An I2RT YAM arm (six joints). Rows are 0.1 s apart.
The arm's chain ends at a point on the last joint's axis. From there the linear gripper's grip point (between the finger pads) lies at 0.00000 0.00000 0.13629 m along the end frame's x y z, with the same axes.
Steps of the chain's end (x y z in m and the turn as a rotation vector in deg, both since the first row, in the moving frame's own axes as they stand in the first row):
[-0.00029 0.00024 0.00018 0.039 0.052 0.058]
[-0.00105 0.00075 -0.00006 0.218 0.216 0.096]
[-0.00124 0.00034 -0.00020 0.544 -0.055 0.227]
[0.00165 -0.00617 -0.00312 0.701 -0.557 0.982]
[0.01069 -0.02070 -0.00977 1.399 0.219 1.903]
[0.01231 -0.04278 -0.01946 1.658 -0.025 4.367]
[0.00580 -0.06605 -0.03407 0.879 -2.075 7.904]
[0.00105 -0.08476 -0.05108 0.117 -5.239 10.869]
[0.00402 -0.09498 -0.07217 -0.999 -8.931 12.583]
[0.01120 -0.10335 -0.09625 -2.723 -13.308 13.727]
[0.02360 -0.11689 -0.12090 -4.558 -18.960 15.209]
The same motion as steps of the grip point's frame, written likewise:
[-0.00017 0.00015 0.00018 0.039 0.052 0.058]
[-0.00054 0.00023 -0.00006 0.218 0.216 0.096]
[-0.00137 -0.00095 -0.00021 0.544 -0.055 0.227]
[0.00034 -0.00785 -0.00314 0.701 -0.557 0.982]
[0.01127 -0.02402 -0.00981 1.399 0.219 1.903]
[0.01240 -0.04672 -0.01952 1.658 -0.025 4.367]
[0.00103 -0.06847 -0.03418 0.879 -2.075 7.904]
[-0.01129 -0.08621 -0.05165 0.117 -5.239 10.869]
[-0.01723 -0.09495 -0.07384 -0.999 -8.931 12.583]
[-0.02063 -0.10075 -0.10004 -2.723 -13.308 13.727]
[-0.02153 -0.11227 -0.12867 -4.558 -18.960 15.209]

